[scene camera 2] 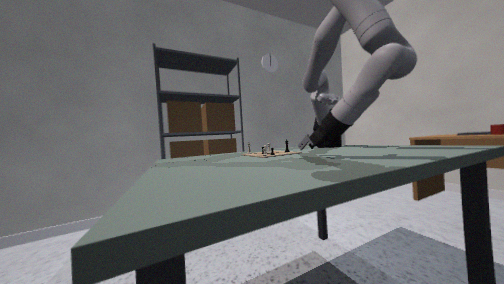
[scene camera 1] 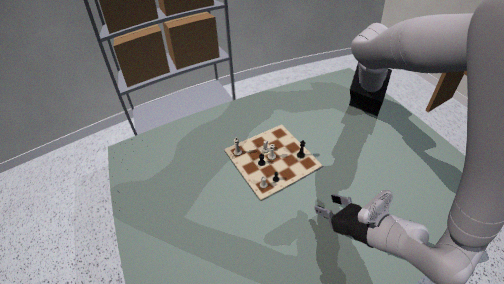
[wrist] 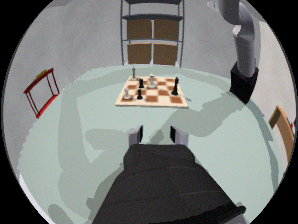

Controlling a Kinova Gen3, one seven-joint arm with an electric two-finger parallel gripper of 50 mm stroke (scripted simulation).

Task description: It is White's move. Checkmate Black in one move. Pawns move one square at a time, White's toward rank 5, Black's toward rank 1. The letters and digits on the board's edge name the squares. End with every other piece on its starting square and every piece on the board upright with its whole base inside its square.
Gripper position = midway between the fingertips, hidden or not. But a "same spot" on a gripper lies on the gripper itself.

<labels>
my gripper: scene camera 2 305, 147; scene camera 1; wrist
same spot on my gripper: [scene camera 1: 322, 211] = [wrist: 136, 128]
</labels>
